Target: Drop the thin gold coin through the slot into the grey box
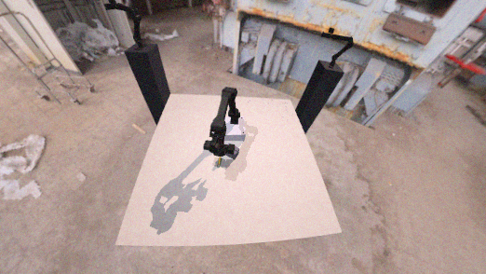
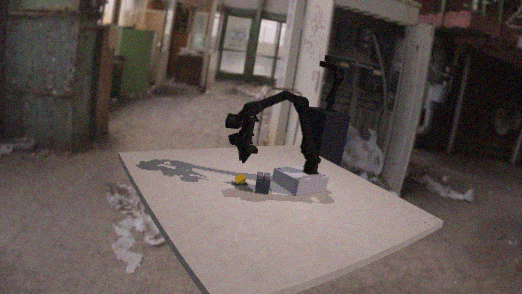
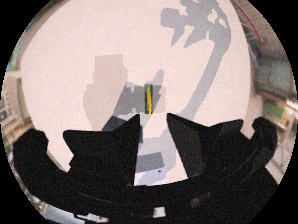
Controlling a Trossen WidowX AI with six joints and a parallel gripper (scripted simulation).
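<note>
The gold coin is 90 mm below my gripper tip and 10 mm behind it.
</note>
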